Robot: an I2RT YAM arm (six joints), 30 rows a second.
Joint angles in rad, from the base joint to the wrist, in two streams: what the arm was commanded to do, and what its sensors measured. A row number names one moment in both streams.
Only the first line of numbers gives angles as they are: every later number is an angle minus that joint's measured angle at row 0.
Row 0, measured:
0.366, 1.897, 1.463, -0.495, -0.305, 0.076
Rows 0 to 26, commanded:
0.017, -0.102, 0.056, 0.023, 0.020, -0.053
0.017, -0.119, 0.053, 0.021, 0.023, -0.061
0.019, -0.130, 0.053, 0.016, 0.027, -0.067
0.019, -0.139, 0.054, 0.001, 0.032, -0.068
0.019, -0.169, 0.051, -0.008, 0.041, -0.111
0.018, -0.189, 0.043, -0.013, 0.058, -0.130
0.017, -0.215, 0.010, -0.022, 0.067, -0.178
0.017, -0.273, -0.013, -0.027, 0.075, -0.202
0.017, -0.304, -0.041, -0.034, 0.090, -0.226
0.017, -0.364, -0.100, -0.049, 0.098, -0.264
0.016, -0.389, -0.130, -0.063, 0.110, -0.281
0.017, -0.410, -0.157, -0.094, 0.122, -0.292
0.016, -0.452, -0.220, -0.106, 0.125, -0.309
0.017, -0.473, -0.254, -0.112, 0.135, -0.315
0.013, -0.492, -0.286, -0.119, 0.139, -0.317
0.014, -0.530, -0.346, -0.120, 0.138, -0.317
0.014, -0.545, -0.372, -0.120, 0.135, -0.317
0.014, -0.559, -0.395, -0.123, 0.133, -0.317
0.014, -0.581, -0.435, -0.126, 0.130, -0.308
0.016, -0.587, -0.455, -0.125, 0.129, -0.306
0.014, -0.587, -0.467, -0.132, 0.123, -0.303
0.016, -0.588, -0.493, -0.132, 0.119, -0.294
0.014, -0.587, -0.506, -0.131, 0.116, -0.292
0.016, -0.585, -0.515, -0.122, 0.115, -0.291
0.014, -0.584, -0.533, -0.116, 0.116, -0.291
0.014, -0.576, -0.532, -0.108, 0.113, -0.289
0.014, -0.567, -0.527, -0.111, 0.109, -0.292
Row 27, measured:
0.007, -0.561, -0.534, -0.142, 0.120, -0.285
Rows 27 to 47, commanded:
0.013, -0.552, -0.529, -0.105, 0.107, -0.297
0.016, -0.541, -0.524, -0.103, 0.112, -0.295
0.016, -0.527, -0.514, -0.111, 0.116, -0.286
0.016, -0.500, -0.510, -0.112, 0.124, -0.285
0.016, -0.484, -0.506, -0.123, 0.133, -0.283
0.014, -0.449, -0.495, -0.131, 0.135, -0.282
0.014, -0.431, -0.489, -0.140, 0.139, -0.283
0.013, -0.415, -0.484, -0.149, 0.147, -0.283
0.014, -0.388, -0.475, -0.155, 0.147, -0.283
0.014, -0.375, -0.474, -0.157, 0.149, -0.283
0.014, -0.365, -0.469, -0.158, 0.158, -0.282
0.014, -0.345, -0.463, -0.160, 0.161, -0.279
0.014, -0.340, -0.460, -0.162, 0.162, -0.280
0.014, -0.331, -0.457, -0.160, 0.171, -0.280
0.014, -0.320, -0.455, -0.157, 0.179, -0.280
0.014, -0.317, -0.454, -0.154, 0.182, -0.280
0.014, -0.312, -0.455, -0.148, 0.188, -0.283
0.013, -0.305, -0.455, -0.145, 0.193, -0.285
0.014, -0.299, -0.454, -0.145, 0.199, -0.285
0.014, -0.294, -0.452, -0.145, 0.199, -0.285
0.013, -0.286, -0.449, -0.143, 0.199, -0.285
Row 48, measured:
0.007, -0.306, -0.497, -0.153, 0.177, -0.284
